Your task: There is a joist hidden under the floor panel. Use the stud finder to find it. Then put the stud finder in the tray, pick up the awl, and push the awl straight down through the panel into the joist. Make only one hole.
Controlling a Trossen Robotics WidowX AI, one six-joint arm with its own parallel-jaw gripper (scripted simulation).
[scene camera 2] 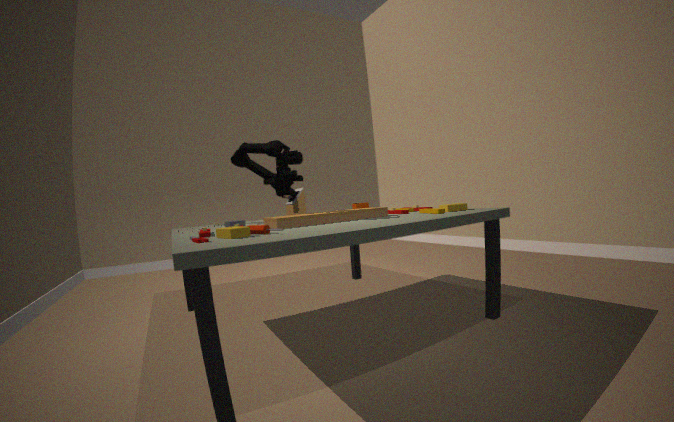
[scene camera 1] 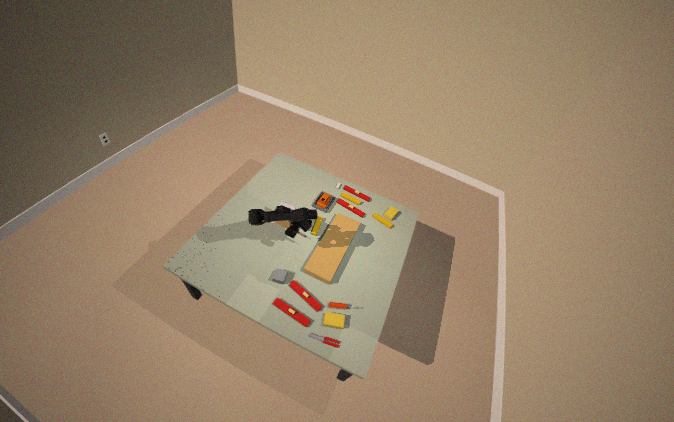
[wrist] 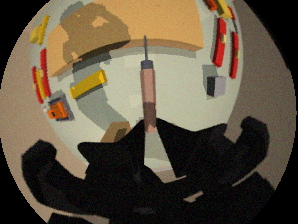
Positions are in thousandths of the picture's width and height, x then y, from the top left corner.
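My gripper (wrist: 502, 542) is carrying an awl (wrist: 498, 395).
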